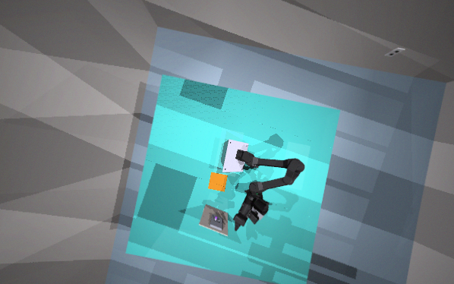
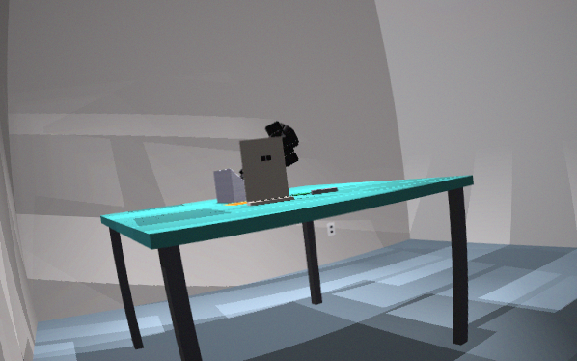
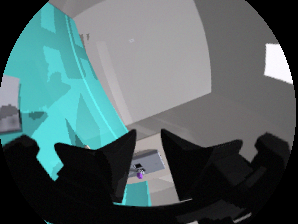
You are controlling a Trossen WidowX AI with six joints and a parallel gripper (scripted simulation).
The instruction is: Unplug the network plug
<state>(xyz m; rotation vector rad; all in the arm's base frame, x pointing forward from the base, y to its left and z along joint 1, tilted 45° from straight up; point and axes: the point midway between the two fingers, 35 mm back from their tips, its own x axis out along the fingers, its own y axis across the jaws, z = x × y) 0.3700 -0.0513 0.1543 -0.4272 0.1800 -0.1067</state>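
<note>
The network plug is 10 mm ahead of my gripper tip, 120 mm to the right of it and 60 mm below it. Round my gripper tip: green patch (140 mm behind, 110 mm to the left, 220 mm below); then grey upright panel (30 mm ahead, 120 mm to the right, 120 mm below); then small grey plate (30 mm behind, 160 mm to the left, 220 mm below).
</note>
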